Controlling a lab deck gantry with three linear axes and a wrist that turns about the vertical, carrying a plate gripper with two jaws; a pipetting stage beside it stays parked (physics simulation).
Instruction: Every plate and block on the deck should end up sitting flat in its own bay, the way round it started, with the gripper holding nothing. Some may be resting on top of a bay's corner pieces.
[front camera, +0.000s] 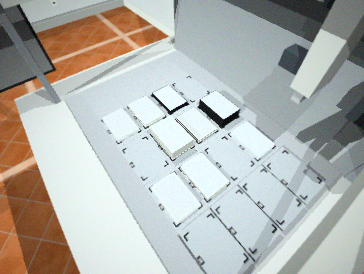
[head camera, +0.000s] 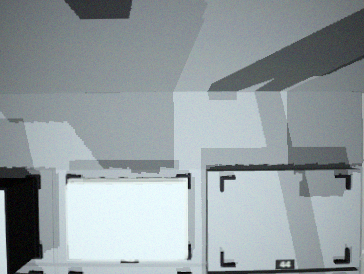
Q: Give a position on a bay 44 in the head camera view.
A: At 289, 213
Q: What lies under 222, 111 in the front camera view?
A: A tall black-sided block.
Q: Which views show the clear plate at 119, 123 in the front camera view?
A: The front camera view only.
